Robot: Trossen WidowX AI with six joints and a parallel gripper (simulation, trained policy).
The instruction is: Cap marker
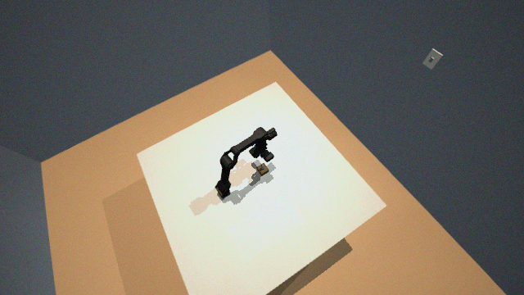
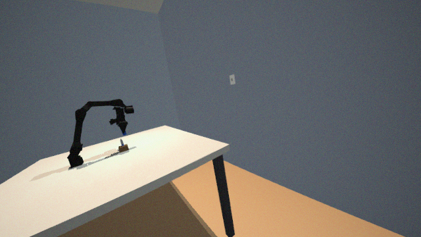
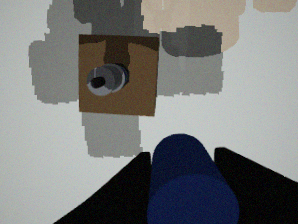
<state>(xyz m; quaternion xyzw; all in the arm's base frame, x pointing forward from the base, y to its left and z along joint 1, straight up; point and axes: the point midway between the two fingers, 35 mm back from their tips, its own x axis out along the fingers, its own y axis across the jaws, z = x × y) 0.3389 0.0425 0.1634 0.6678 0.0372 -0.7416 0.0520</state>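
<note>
The brown holder block is 11 cm below my gripper tip, 5 cm to the right of it and 3 cm behind it. The rest, counted from my gripper tip: blue cap 1 cm ahead, 1 cm above.
</note>
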